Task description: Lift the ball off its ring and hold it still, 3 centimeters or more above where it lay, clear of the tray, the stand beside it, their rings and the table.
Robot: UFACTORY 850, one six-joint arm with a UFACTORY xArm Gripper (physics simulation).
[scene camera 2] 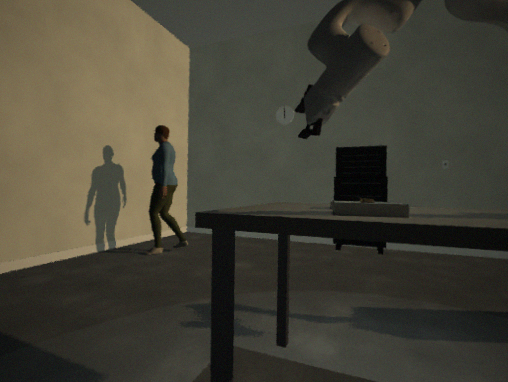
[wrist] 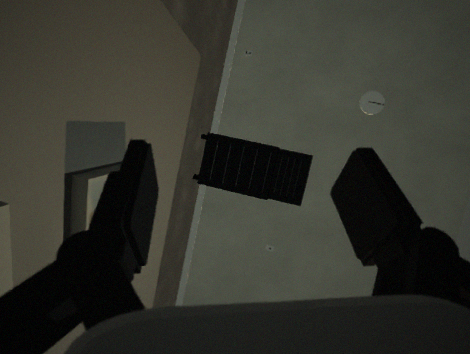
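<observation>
My gripper (scene camera 2: 301, 121) (wrist: 252, 167) is open and empty, high above the table (scene camera 2: 300, 223) (wrist: 125, 65), with its fingers wide apart. The tray (scene camera 2: 370, 210) is a low pale box on the table; in the wrist view part of a box that looks like the tray (wrist: 79, 197) shows behind the left finger. A small orange-brown thing (scene camera 2: 367, 200) shows at the top edge of the tray, too small to tell whether it is the ball or a ring. A pale block (wrist: 4, 245), perhaps the stand, is cut off at the wrist view's left edge.
A black slatted cabinet (scene camera 2: 361, 172) (wrist: 255, 169) stands beyond the table. A round clock (scene camera 2: 285, 115) (wrist: 372, 103) hangs on the far wall. A person (scene camera 2: 164, 182) stands near the left wall, well away from the table.
</observation>
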